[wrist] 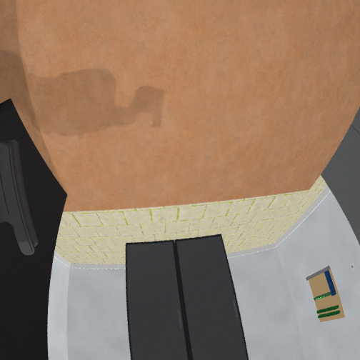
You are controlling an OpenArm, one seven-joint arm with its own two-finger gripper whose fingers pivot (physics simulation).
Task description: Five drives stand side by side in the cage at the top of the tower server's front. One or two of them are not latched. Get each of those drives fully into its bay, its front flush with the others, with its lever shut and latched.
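One dark grey finger of my gripper shows at the left edge of the wrist view, standing wide; the other finger is out of view. The gripper is open, with nothing seen at the visible finger. A large black surface fills the lower left, behind the finger; it may be part of the tower server's case, but I cannot tell. The five drives, their levers and the cage do not show in this view.
A brown table top spans the upper view, with the arm's shadow at left. Beyond its edge are a pale yellow tiled floor, a dark two-door cabinet, grey walls and a board at lower right. A dark grey surface lies at the right edge.
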